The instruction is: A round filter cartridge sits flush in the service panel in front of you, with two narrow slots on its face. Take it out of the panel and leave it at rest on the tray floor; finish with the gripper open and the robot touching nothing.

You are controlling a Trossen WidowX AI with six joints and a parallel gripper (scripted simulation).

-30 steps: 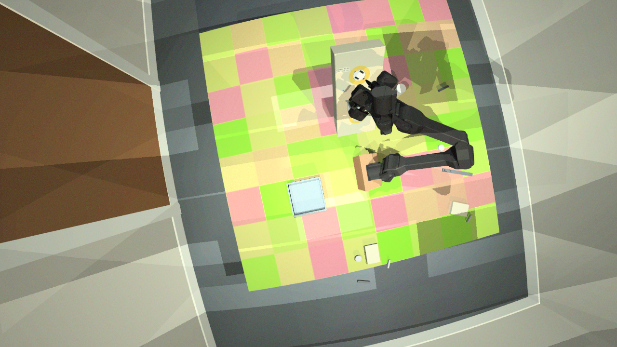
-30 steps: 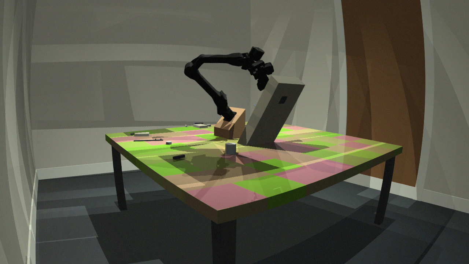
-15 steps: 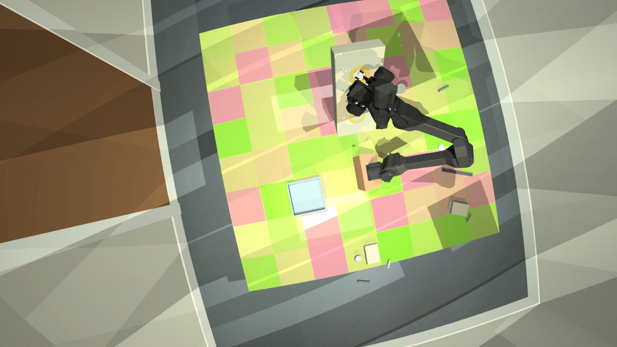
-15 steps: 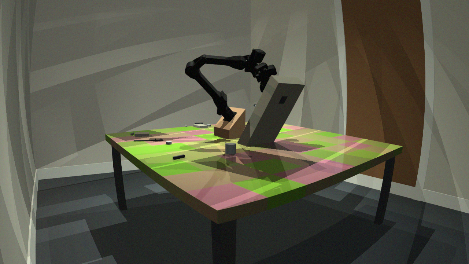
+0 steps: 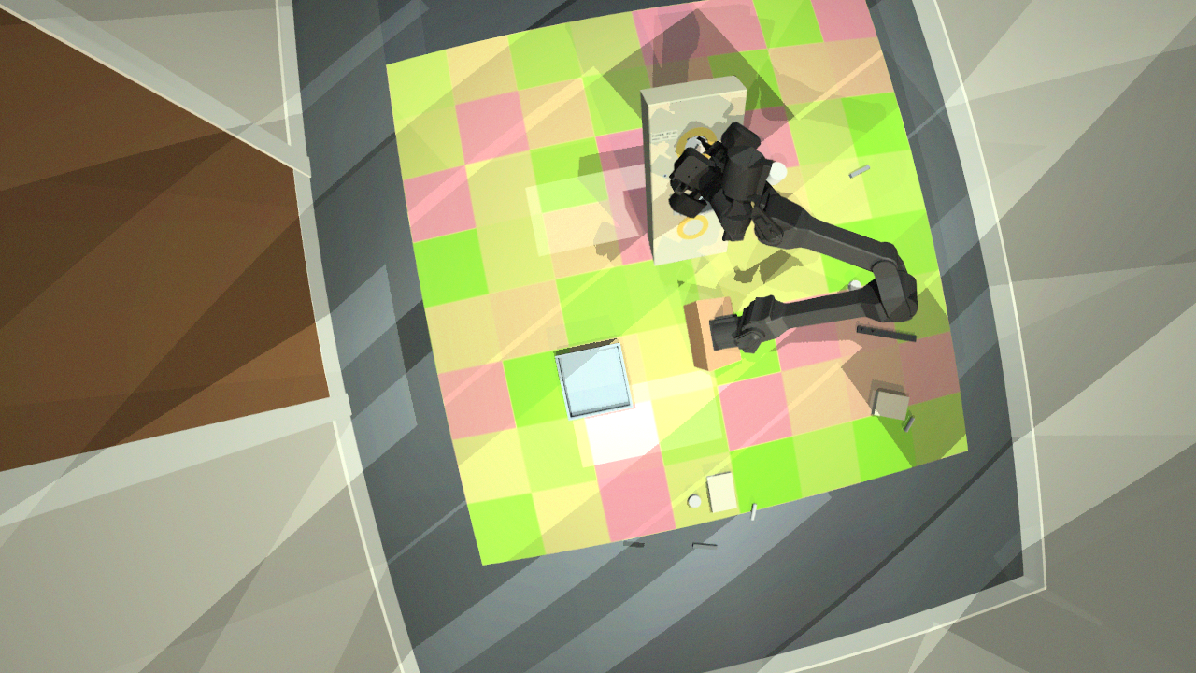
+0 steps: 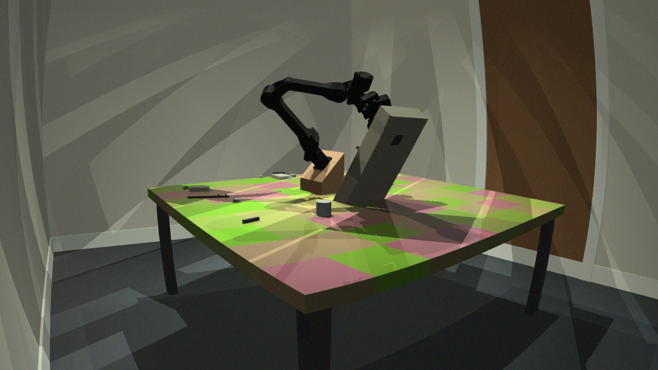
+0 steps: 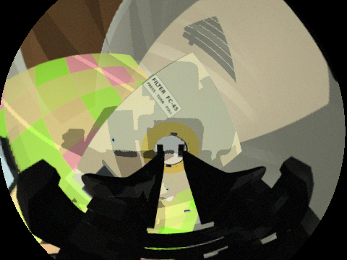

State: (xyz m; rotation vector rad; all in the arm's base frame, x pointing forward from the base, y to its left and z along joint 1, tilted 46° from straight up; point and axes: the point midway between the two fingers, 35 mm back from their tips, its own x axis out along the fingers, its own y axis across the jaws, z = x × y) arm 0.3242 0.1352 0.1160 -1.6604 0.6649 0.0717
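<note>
My gripper tip is now 2 cm short of the round grey filter cartridge and 2 cm above it. Round my gripper tip: grey square tray: 42 cm behind, 27 cm to the left, 25 cm below; beige service panel: 9 cm below, 3 cm behind.
</note>
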